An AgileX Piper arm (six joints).
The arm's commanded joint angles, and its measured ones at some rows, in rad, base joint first. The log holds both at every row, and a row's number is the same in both.
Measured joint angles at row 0: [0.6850, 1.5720, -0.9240, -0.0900, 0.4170, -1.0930]
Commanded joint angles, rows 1 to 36: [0.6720, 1.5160, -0.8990, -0.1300, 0.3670, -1.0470]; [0.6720, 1.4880, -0.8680, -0.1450, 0.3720, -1.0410]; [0.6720, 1.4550, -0.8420, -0.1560, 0.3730, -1.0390]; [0.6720, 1.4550, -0.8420, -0.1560, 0.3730, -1.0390]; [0.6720, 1.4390, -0.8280, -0.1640, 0.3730, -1.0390]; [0.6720, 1.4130, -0.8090, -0.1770, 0.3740, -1.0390]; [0.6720, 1.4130, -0.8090, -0.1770, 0.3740, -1.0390]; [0.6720, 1.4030, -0.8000, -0.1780, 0.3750, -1.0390]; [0.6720, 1.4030, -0.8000, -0.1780, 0.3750, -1.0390]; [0.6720, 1.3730, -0.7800, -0.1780, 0.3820, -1.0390]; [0.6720, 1.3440, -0.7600, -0.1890, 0.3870, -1.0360]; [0.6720, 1.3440, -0.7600, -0.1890, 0.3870, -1.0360]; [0.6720, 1.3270, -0.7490, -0.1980, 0.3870, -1.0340]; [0.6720, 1.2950, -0.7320, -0.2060, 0.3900, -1.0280]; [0.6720, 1.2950, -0.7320, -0.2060, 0.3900, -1.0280]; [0.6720, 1.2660, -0.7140, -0.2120, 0.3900, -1.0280]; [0.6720, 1.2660, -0.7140, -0.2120, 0.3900, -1.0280]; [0.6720, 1.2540, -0.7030, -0.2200, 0.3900, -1.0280]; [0.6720, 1.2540, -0.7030, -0.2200, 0.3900, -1.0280]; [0.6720, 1.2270, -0.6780, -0.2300, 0.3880, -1.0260]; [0.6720, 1.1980, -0.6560, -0.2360, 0.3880, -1.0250]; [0.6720, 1.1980, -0.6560, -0.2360, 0.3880, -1.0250]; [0.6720, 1.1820, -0.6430, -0.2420, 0.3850, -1.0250]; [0.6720, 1.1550, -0.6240, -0.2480, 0.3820, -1.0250]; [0.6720, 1.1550, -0.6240, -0.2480, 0.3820, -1.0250]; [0.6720, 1.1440, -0.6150, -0.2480, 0.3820, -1.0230]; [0.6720, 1.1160, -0.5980, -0.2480, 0.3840, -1.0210]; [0.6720, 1.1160, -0.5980, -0.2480, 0.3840, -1.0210]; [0.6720, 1.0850, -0.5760, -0.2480, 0.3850, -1.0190]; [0.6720, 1.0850, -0.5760, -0.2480, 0.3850, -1.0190]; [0.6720, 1.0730, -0.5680, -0.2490, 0.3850, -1.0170]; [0.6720, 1.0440, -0.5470, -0.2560, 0.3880, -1.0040]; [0.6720, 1.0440, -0.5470, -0.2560, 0.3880, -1.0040]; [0.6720, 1.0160, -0.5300, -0.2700, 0.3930, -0.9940]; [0.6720, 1.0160, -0.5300, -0.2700, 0.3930, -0.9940]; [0.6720, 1.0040, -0.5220, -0.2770, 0.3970, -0.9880]
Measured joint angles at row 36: [0.6740, 1.0510, -0.5330, -0.2380, 0.4470, -1.0090]
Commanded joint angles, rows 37 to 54: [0.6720, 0.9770, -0.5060, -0.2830, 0.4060, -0.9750]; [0.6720, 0.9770, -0.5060, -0.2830, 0.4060, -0.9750]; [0.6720, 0.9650, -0.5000, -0.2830, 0.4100, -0.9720]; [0.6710, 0.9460, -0.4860, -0.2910, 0.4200, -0.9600]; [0.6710, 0.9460, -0.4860, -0.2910, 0.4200, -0.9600]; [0.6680, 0.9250, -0.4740, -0.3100, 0.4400, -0.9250]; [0.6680, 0.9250, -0.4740, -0.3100, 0.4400, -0.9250]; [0.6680, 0.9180, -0.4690, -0.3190, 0.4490, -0.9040]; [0.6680, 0.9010, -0.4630, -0.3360, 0.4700, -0.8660]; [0.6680, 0.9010, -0.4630, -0.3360, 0.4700, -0.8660]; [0.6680, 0.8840, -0.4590, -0.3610, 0.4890, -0.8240]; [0.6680, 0.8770, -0.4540, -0.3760, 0.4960, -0.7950]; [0.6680, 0.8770, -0.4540, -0.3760, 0.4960, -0.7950]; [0.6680, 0.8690, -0.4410, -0.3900, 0.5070, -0.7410]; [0.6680, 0.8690, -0.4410, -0.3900, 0.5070, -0.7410]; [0.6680, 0.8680, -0.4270, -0.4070, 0.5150, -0.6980]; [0.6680, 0.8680, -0.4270, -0.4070, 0.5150, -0.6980]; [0.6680, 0.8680, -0.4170, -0.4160, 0.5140, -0.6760]
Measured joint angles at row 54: [0.6730, 0.8800, -0.4210, -0.3700, 0.5510, -0.7230]
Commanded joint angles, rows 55 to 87: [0.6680, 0.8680, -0.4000, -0.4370, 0.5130, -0.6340]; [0.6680, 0.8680, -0.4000, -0.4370, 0.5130, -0.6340]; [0.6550, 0.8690, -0.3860, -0.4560, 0.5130, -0.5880]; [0.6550, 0.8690, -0.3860, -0.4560, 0.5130, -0.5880]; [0.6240, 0.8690, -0.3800, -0.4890, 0.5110, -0.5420]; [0.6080, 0.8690, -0.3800, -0.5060, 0.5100, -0.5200]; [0.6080, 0.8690, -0.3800, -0.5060, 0.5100, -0.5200]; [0.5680, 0.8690, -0.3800, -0.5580, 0.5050, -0.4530]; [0.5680, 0.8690, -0.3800, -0.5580, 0.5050, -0.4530]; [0.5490, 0.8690, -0.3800, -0.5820, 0.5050, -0.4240]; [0.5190, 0.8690, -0.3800, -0.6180, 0.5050, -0.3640]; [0.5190, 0.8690, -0.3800, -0.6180, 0.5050, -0.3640]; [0.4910, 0.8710, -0.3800, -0.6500, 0.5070, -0.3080]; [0.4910, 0.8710, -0.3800, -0.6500, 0.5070, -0.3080]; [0.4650, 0.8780, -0.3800, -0.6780, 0.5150, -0.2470]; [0.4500, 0.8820, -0.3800, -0.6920, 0.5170, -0.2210]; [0.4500, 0.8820, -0.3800, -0.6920, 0.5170, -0.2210]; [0.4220, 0.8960, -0.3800, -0.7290, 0.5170, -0.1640]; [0.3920, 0.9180, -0.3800, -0.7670, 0.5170, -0.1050]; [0.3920, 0.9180, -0.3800, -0.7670, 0.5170, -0.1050]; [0.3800, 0.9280, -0.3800, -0.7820, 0.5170, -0.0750]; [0.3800, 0.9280, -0.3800, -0.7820, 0.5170, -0.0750]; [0.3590, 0.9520, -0.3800, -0.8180, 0.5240, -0.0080]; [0.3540, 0.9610, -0.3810, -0.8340, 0.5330, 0.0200]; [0.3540, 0.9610, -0.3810, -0.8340, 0.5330, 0.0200]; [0.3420, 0.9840, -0.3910, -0.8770, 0.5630, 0.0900]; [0.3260, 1.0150, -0.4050, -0.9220, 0.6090, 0.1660]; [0.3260, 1.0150, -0.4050, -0.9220, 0.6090, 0.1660]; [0.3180, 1.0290, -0.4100, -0.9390, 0.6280, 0.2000]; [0.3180, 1.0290, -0.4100, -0.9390, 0.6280, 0.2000]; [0.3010, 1.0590, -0.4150, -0.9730, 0.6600, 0.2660]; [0.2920, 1.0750, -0.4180, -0.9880, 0.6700, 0.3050]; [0.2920, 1.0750, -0.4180, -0.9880, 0.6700, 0.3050]
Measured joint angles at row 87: [0.3160, 1.0480, -0.3960, -0.8790, 0.6310, 0.2010]
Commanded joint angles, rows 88 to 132: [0.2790, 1.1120, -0.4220, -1.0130, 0.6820, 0.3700]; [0.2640, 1.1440, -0.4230, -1.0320, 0.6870, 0.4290]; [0.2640, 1.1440, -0.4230, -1.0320, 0.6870, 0.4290]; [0.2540, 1.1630, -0.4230, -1.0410, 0.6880, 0.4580]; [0.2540, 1.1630, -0.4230, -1.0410, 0.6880, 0.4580]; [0.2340, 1.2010, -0.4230, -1.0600, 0.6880, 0.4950]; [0.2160, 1.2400, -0.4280, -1.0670, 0.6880, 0.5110]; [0.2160, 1.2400, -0.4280, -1.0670, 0.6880, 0.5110]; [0.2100, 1.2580, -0.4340, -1.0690, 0.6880, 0.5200]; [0.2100, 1.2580, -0.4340, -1.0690, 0.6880, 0.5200]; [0.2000, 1.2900, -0.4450, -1.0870, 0.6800, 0.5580]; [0.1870, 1.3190, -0.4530, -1.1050, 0.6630, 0.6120]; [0.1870, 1.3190, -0.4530, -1.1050, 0.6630, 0.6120]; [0.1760, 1.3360, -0.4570, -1.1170, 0.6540, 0.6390]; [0.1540, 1.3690, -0.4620, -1.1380, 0.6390, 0.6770]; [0.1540, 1.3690, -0.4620, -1.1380, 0.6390, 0.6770]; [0.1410, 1.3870, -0.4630, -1.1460, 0.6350, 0.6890]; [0.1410, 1.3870, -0.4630, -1.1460, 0.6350, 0.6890]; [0.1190, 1.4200, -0.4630, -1.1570, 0.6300, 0.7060]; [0.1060, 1.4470, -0.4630, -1.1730, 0.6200, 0.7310]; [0.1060, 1.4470, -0.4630, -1.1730, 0.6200, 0.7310]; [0.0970, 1.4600, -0.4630, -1.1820, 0.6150, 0.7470]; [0.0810, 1.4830, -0.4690, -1.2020, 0.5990, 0.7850]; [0.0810, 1.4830, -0.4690, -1.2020, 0.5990, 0.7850]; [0.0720, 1.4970, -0.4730, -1.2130, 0.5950, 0.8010]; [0.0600, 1.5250, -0.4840, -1.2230, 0.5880, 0.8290]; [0.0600, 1.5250, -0.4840, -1.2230, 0.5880, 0.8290]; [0.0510, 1.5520, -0.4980, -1.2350, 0.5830, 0.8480]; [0.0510, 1.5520, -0.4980, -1.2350, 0.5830, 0.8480]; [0.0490, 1.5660, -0.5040, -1.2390, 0.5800, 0.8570]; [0.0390, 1.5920, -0.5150, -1.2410, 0.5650, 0.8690]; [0.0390, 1.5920, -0.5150, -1.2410, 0.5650, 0.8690]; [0.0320, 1.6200, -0.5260, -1.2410, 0.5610, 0.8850]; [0.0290, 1.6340, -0.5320, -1.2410, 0.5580, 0.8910]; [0.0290, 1.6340, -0.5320, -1.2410, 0.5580, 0.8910]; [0.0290, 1.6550, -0.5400, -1.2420, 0.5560, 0.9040]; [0.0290, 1.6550, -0.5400, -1.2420, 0.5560, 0.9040]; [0.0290, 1.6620, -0.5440, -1.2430, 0.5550, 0.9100]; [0.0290, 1.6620, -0.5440, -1.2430, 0.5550, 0.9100]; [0.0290, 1.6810, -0.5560, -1.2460, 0.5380, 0.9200]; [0.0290, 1.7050, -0.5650, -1.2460, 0.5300, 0.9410]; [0.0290, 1.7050, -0.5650, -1.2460, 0.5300, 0.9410]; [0.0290, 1.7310, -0.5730, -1.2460, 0.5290, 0.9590]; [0.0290, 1.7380, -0.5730, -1.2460, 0.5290, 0.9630]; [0.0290, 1.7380, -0.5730, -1.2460, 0.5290, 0.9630]
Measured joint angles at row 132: [0.0340, 1.7170, -0.5600, -1.2080, 0.5030, 0.9420]
